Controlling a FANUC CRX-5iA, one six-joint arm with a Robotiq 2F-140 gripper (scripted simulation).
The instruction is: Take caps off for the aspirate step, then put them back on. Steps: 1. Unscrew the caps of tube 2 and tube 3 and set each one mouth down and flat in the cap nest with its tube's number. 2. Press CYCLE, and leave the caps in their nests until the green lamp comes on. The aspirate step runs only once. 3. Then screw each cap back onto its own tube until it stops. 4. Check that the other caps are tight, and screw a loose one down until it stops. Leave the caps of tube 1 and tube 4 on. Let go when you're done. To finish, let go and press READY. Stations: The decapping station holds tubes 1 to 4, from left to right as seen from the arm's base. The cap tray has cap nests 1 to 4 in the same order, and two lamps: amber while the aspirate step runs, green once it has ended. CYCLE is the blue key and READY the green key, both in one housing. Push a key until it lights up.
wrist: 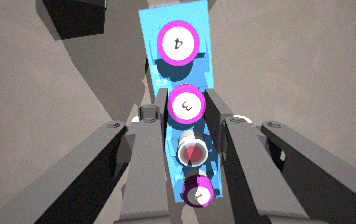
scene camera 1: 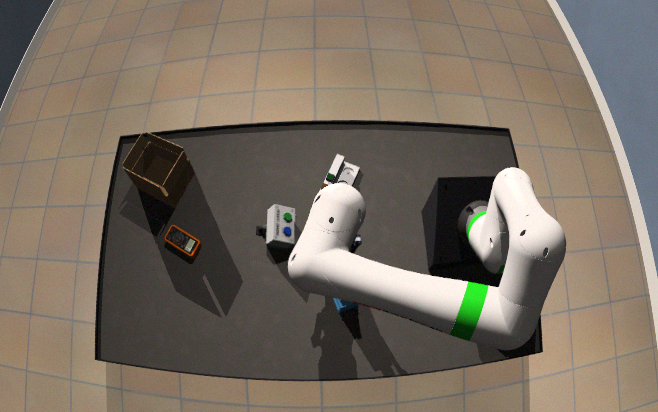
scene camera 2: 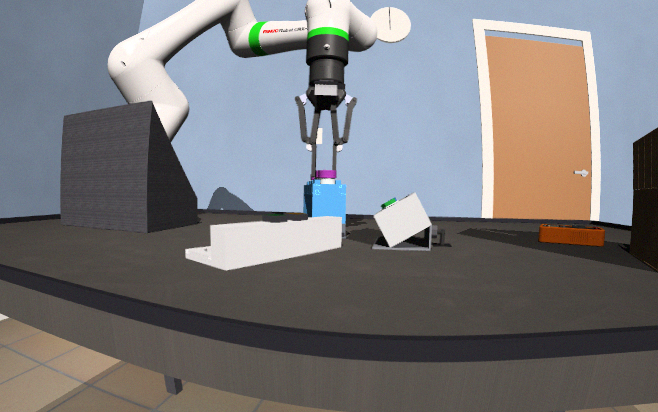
Observation:
In view: the gripper (scene camera 2: 323, 177), a cardboard box (scene camera 1: 155, 164) and a key housing (scene camera 2: 402, 219).
The gripper shows as well in the wrist view (wrist: 185, 102). The key housing shows as well in scene camera 1 (scene camera 1: 276, 238). The wrist view misses the cardboard box: it is out of frame.

